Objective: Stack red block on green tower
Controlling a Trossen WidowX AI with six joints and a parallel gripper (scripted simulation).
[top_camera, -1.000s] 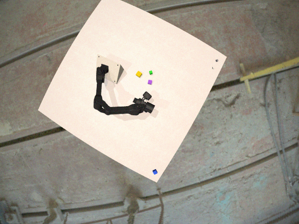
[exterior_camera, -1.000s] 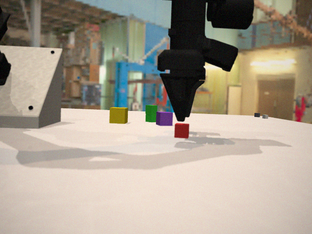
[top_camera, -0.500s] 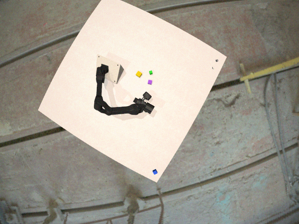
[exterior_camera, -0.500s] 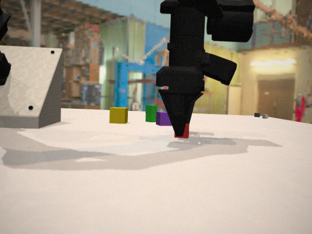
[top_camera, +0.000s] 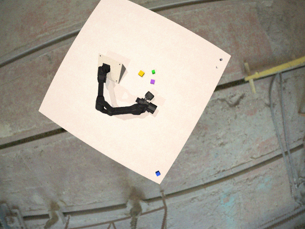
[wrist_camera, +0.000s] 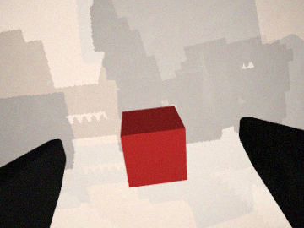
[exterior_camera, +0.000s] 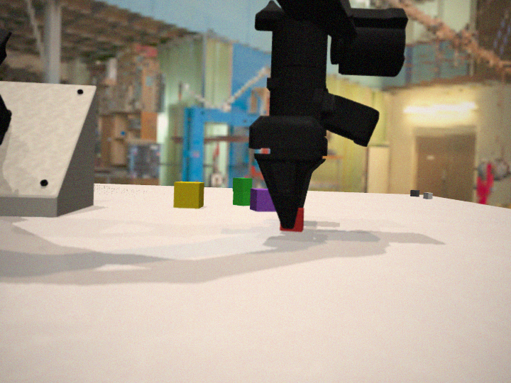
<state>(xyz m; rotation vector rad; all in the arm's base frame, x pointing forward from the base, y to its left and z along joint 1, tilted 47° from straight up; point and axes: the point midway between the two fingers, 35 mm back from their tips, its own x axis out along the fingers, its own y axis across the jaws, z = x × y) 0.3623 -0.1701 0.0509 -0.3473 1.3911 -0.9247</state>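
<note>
My gripper tip is 180 mm to the right of the purple block and 10 mm below it. Also, from my gripper tip: red block (right at my gripper tip); then blue block (320 mm ahead, 520 mm to the right, 10 mm above); then yellow block (100 mm behind, 210 mm to the left, 10 mm above).
</note>
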